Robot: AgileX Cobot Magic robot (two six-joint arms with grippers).
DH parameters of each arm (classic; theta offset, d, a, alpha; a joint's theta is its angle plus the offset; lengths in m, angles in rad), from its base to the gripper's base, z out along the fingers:
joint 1: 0 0.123 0 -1.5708
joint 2: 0.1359 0 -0.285 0
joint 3: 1.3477 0 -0.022 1.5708
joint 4: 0 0.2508 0 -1.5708
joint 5: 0 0 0.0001 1.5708
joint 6: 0 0.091 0 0
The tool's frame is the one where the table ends.
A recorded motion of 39 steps. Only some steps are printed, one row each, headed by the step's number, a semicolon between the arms.
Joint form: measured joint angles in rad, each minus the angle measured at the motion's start. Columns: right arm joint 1, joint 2, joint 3, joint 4, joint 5, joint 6; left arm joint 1, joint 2, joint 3, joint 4, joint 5, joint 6.
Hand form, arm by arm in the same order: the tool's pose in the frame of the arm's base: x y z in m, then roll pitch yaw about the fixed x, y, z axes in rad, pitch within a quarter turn. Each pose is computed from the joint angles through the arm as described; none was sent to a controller.
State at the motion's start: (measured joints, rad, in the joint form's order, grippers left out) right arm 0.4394 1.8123 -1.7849 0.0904 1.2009 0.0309; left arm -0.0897 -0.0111 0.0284 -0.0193 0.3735 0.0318
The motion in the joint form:
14: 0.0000 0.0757 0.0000 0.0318 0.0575 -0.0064; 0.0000 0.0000 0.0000 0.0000 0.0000 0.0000
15: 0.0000 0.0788 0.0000 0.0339 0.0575 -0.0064; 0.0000 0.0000 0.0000 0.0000 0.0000 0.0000
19: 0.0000 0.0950 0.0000 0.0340 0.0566 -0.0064; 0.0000 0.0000 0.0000 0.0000 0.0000 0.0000
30: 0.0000 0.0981 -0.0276 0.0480 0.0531 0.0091; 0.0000 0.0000 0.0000 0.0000 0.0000 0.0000
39: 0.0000 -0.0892 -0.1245 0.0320 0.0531 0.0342; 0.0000 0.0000 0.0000 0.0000 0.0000 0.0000
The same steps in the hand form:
14: 0.3597 0.1807 0.3108 3.0066 0.2909 -2.7667; 0.0524 -0.0054 0.1706 3.1045 1.2670 3.0057
15: 0.3601 0.1811 0.3096 3.0046 0.2877 -2.7673; 0.0524 -0.0054 0.1706 3.1045 1.2670 3.0057
19: 0.3629 0.1824 0.3031 3.0055 0.2724 -2.7672; 0.0524 -0.0054 0.1706 3.1045 1.2670 3.0057
30: 0.3649 0.1847 0.3097 2.9843 0.2969 -2.7886; 0.0524 -0.0054 0.1706 3.1045 1.2670 3.0057
39: 0.3276 0.1657 0.4101 2.9576 0.5770 -2.8248; 0.0524 -0.0054 0.1706 3.1045 1.2670 3.0057

